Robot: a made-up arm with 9 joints.
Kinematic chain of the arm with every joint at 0, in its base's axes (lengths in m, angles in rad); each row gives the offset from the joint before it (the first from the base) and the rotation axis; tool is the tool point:
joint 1: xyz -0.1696 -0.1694 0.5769 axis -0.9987 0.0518 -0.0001
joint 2: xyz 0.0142 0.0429 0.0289 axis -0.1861 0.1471 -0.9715
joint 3: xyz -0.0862 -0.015 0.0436 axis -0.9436 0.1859 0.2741
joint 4: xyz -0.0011 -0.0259 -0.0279 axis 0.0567 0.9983 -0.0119
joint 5: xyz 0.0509 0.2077 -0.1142 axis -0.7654 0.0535 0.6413
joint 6: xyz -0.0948 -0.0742 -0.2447 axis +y
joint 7: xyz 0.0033 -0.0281 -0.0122 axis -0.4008 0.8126 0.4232
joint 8: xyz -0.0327 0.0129 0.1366 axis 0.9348 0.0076 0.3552
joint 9: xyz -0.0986 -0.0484 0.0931 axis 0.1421 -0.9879 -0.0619
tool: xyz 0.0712 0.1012 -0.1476
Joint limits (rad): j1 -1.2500..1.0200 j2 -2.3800..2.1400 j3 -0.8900..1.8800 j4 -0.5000..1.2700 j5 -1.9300..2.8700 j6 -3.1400..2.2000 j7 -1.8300..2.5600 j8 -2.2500..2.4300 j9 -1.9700..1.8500
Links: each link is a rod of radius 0.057 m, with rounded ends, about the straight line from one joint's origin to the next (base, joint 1, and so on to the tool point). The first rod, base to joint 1, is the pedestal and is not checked.
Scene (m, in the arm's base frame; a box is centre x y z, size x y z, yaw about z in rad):
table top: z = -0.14
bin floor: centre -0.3 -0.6 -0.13 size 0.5 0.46 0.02 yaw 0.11
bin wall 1: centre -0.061 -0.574 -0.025 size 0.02 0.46 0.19 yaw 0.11
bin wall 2: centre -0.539 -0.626 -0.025 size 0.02 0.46 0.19 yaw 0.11
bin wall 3: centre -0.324 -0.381 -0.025 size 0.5 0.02 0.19 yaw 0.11
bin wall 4: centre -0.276 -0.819 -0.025 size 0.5 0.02 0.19 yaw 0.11
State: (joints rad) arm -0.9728 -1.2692 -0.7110 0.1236 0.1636 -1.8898 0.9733 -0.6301 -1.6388
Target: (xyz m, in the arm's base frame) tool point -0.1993 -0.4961 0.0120
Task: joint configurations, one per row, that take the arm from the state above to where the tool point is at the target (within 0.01 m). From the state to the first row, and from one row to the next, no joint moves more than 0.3 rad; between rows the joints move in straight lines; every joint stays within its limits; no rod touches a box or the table.
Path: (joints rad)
1: -0.6905 -1.1385 -0.5244 0.2988 0.2131 -1.7432 1.0976 -0.8515 -1.6570
2: -0.4081 -1.0079 -0.3377 0.4740 0.2626 -1.5967 1.2219 -1.0730 -1.6752
3: -0.1258 -0.8772 -0.1511 0.6492 0.3120 -1.4501 1.3462 -1.2944 -1.6934
4: -0.2495 -1.1318 -0.2472 0.7017 0.2744 -1.5314 1.2614 -1.0927 -1.7334
5: -0.3732 -1.3865 -0.3433 0.7541 0.2367 -1.6126 1.1765 -0.8910 -1.7735
6: -0.4969 -1.6411 -0.4394 0.8066 0.1990 -1.6938 1.0917 -0.6892 -1.8135
7: -0.6206 -1.8958 -0.5355 0.8590 0.1614 -1.7750 1.0069 -0.4875 -1.8536

